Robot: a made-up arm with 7 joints.
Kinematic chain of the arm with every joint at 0, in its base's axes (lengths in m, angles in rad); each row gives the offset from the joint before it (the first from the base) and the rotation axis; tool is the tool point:
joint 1: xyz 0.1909 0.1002 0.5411 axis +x
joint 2: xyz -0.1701 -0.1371 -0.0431 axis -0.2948 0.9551 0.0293
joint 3: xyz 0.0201 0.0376 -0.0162 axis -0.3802 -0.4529 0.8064
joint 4: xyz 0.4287 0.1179 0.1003 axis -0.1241 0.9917 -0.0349
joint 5: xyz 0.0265 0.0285 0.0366 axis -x
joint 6: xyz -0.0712 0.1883 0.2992 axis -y
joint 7: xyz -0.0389 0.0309 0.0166 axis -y
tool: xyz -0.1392 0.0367 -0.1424
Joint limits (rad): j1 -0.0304..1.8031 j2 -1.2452..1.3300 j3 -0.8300..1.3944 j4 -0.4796..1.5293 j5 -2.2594..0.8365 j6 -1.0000..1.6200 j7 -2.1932..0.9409
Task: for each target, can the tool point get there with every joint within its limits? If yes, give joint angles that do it. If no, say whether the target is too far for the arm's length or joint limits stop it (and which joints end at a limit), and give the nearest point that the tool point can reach.
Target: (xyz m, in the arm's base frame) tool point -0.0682 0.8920 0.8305
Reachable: yes | joints 0.2836 0.4212 0.8956 0.9245 0.5154 -0.0452 -1.8515
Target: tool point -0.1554 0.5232 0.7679
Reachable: yes | joints 0.1528 -0.8464 0.8777 0.2370 -0.1089 0.6345 0.2086
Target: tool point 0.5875 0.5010 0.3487
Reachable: yes | joints 0.6178 0.7042 -0.1302 0.6421 -0.1381 1.3835 0.0317
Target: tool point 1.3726 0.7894 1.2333
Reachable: no: too far | nearest point 0.9169 0.5811 0.9658 | short by 0.568 m
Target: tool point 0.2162 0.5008 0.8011
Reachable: yes | joints 0.6197 1.1303 0.9230 -0.0454 -0.9845 0.8238 0.4499
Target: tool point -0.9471 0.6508 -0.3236
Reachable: no: too far | nearest point -0.5220 0.5309 0.1673 | short by 0.660 m
